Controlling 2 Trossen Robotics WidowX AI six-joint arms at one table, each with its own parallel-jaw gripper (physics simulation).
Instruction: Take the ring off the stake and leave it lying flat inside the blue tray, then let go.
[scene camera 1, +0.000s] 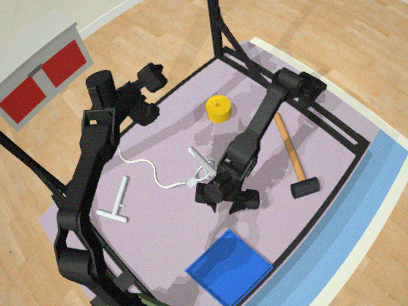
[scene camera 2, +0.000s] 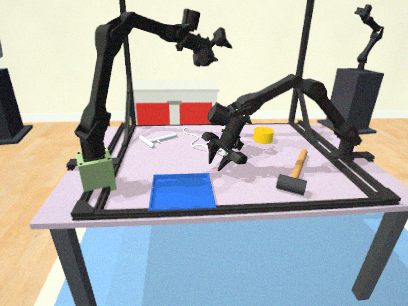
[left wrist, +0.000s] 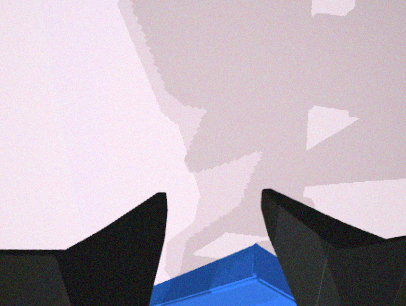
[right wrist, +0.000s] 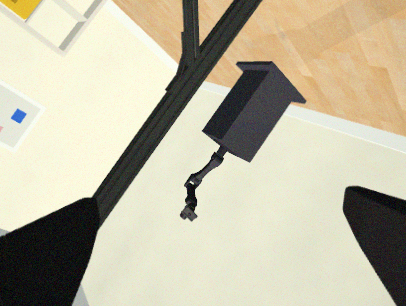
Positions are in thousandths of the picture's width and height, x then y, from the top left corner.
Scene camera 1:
my left gripper: 545, 694
my right gripper: 369, 240
hammer: 746, 613, on the table
blue tray: 562, 864
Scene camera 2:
my left gripper: 526, 547
my right gripper: 550, 178
blue tray: 413, 623
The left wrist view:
my left gripper: 528, 652
blue tray: 619, 881
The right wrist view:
my right gripper: 548, 668
